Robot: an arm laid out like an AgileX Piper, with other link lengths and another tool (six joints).
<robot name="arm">
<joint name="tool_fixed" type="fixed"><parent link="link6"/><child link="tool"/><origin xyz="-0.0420 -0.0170 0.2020" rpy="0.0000 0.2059 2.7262"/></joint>
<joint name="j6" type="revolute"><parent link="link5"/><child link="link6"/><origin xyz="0.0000 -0.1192 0.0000" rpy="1.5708 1.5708 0.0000"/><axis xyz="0 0 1"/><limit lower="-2.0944" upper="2.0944"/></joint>
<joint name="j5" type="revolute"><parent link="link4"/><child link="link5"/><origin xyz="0.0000 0.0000 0.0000" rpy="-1.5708 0.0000 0.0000"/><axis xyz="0 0 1"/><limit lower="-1.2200" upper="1.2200"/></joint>
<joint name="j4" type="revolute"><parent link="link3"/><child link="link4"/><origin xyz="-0.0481 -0.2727 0.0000" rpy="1.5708 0.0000 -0.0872"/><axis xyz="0 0 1"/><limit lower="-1.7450" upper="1.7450"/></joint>
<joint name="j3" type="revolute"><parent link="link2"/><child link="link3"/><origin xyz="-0.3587 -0.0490 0.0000" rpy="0.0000 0.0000 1.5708"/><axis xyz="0 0 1"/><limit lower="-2.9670" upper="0.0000"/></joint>
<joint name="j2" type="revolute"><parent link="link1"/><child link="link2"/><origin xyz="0.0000 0.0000 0.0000" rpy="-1.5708 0.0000 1.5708"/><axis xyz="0 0 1"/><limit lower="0.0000" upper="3.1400"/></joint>
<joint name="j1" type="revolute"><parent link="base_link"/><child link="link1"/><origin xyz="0.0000 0.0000 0.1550" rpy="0.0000 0.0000 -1.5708"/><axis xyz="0 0 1"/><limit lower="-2.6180" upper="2.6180"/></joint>
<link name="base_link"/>
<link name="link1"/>
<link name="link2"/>
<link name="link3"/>
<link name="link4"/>
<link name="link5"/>
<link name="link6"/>
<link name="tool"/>
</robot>
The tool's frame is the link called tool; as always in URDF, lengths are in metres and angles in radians.
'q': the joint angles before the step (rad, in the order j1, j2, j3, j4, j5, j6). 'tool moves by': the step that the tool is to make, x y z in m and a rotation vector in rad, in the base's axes. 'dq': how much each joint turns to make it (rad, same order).
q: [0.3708, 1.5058, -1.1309, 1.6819, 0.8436, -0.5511]
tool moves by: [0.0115, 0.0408, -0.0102, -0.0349, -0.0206, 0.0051]
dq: [0.1001, 0.0783, -0.0822, 0.0000, -0.1018, -0.0170]
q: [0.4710, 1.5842, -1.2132, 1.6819, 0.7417, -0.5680]
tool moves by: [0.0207, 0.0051, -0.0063, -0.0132, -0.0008, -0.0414]
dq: [0.0158, 0.0339, -0.0325, 0.0077, -0.0584, -0.0043]
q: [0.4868, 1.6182, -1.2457, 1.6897, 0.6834, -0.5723]
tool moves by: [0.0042, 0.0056, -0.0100, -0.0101, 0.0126, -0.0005]
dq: [0.0091, 0.0201, -0.0055, -0.0001, -0.0101, 0.0001]
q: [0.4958, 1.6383, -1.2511, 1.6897, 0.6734, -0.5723]
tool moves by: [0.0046, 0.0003, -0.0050, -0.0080, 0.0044, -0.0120]
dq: [0.0035, 0.0063, -0.0004, 0.0001, -0.0163, -0.0002]
